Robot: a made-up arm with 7 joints. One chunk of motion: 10 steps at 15 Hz.
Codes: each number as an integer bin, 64 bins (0 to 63) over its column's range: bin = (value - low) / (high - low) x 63, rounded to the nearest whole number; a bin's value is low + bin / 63 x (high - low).
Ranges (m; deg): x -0.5..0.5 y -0.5..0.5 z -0.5..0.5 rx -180..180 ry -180..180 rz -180..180
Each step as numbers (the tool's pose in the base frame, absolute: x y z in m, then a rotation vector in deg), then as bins.
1 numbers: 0.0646 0.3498 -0.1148 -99.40 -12.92 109.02
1 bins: 36 54 24 14 29 51
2 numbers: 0.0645 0.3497 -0.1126 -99.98 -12.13 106.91
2 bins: 36 54 24 14 29 50
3 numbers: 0.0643 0.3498 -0.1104 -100.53 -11.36 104.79
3 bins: 36 54 25 14 30 50
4 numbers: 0.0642 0.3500 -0.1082 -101.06 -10.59 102.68
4 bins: 36 54 25 14 30 49
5 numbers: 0.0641 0.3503 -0.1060 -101.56 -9.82 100.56
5 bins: 36 54 25 14 30 49
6 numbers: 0.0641 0.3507 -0.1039 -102.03 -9.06 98.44
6 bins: 36 54 25 14 30 49
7 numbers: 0.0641 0.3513 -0.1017 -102.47 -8.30 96.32
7 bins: 36 54 25 14 30 48
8 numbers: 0.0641 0.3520 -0.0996 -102.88 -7.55 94.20
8 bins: 36 54 25 13 30 48
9 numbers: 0.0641 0.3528 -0.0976 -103.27 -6.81 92.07
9 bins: 36 54 25 13 30 48
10 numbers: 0.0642 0.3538 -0.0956 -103.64 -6.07 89.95
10 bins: 36 54 25 13 30 47
